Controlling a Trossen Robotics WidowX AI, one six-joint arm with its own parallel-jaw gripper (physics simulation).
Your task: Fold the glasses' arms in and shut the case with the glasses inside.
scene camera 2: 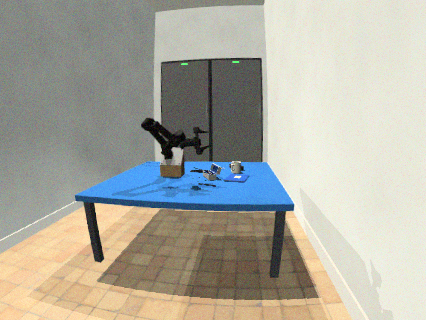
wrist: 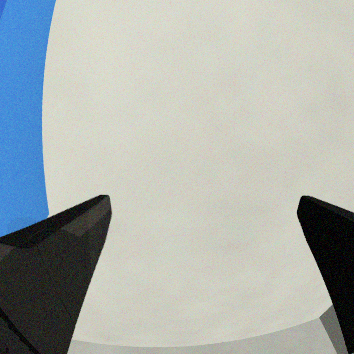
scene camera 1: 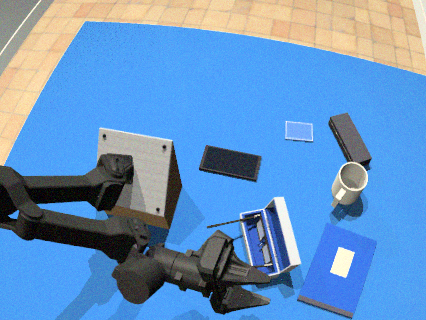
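Seen in the pictures: gripper, between the fingertips: [scene camera 2: 210, 138] [wrist: 209, 205] [scene camera 1: 270, 291]; arm's base, origin of its link: [scene camera 2: 168, 155] [scene camera 1: 119, 168].
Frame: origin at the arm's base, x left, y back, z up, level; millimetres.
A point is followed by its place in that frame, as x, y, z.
The open case [scene camera 1: 288, 234] {-75, -386, -64} [scene camera 2: 210, 177] {-168, -339, -136}, white outside and blue inside, stands on the table with its lid raised on the right in scene camera 1. The glasses [scene camera 1: 262, 240] {-67, -334, -138} lie in its base. One thin dark arm of the glasses sticks out to the left over the rim; the other is largely hidden by my gripper, so its position is unclear. My gripper [scene camera 1: 270, 290] {-254, -344, 149} [scene camera 2: 206, 139] {-254, -344, 149} [wrist: 209, 205] {-254, -344, 149} is open and empty. It is high above the table, and in scene camera 1 it overlaps the case's lower left corner. The case does not show in the wrist view.
A dark phone [scene camera 1: 230, 163] {130, -230, -147} lies left of a small pale card [scene camera 1: 299, 131] {259, -405, -151}. A dark box [scene camera 1: 351, 139] {236, -552, -121}, a mug [scene camera 1: 345, 191] {55, -521, -81} [scene camera 2: 236, 168] {54, -540, -115} and a blue notebook [scene camera 1: 320, 270] {-129, -484, -148} [scene camera 2: 233, 178] {-155, -506, -148} are on the right. The arm's mounting block [scene camera 1: 152, 175] {-5, -79, 0} [scene camera 2: 172, 170] {-63, -40, -106} stands on the left.
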